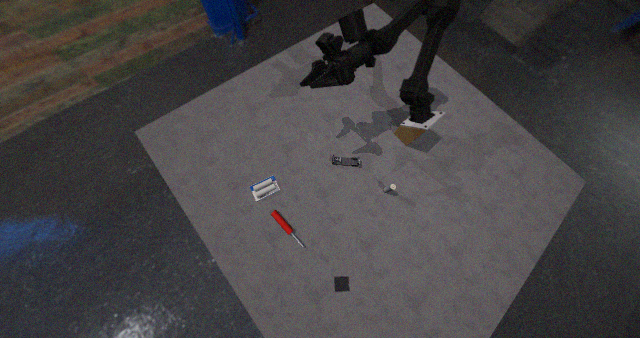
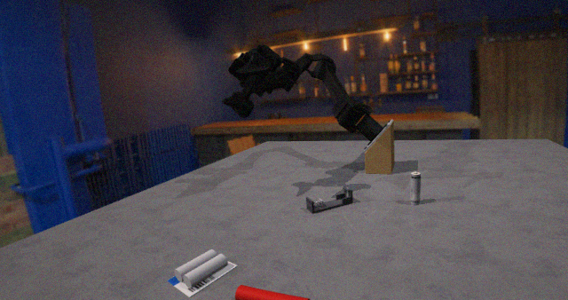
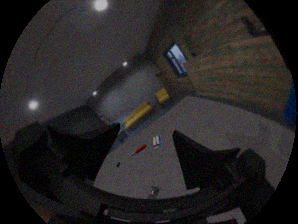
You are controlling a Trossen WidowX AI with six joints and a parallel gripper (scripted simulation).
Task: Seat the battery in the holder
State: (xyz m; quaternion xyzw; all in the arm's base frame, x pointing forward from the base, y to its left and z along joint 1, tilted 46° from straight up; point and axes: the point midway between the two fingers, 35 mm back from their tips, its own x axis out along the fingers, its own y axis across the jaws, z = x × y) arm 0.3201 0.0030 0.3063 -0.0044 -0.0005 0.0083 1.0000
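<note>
The battery is 13 cm behind my gripper tip, 36 cm to the left of it and 24 cm below it. Round my gripper tip: red screwdriver 24 cm ahead, 29 cm to the left, 26 cm below; then black square 18 cm ahead, 51 cm to the left, 27 cm below.
</note>
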